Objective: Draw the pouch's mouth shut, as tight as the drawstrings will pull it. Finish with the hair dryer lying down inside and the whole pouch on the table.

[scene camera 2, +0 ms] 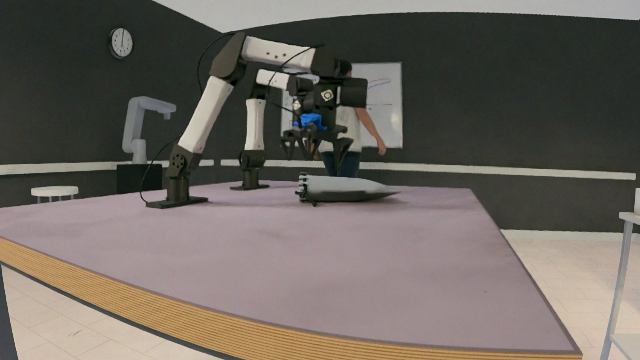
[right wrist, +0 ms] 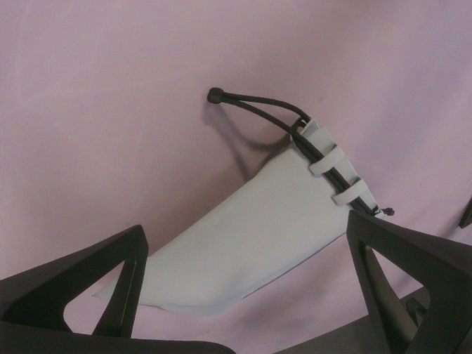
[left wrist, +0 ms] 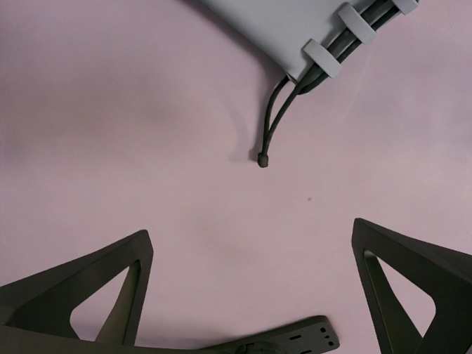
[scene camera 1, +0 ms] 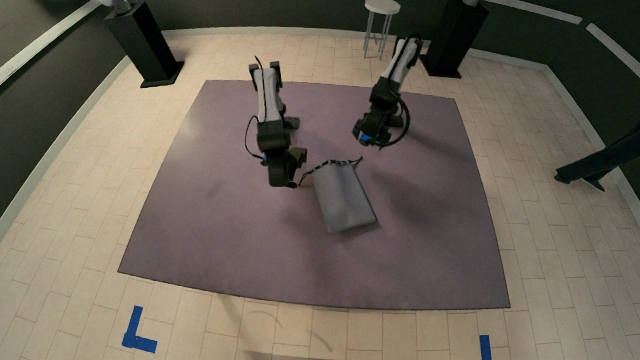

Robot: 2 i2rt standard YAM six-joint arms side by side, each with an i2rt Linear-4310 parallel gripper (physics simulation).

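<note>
The grey pouch [scene camera 1: 342, 197] [scene camera 2: 345, 189] [left wrist: 270, 30] [right wrist: 240, 235] lies flat on the table [scene camera 1: 200, 240] [scene camera 2: 350, 280], its mouth toward the arms and spread rather than tightly bunched. One dark drawstring loop [scene camera 1: 305, 176] [right wrist: 260, 99] sticks out at the mouth's left corner in scene camera 1; the other loop [scene camera 1: 358, 161] [left wrist: 272, 125] sticks out at its right corner. The hair dryer is not visible; the pouch bulges. My left gripper [left wrist: 249, 236] is open and empty above the table, near the second loop. My right gripper [right wrist: 244, 230] is open and empty above the pouch.
The two arms reach over the table from its back side in scene camera 1, and their grippers overlap in scene camera 2. An arm's base plate [left wrist: 300, 335] shows at the bottom of the left wrist view. A stool [scene camera 1: 382, 6] stands behind the table.
</note>
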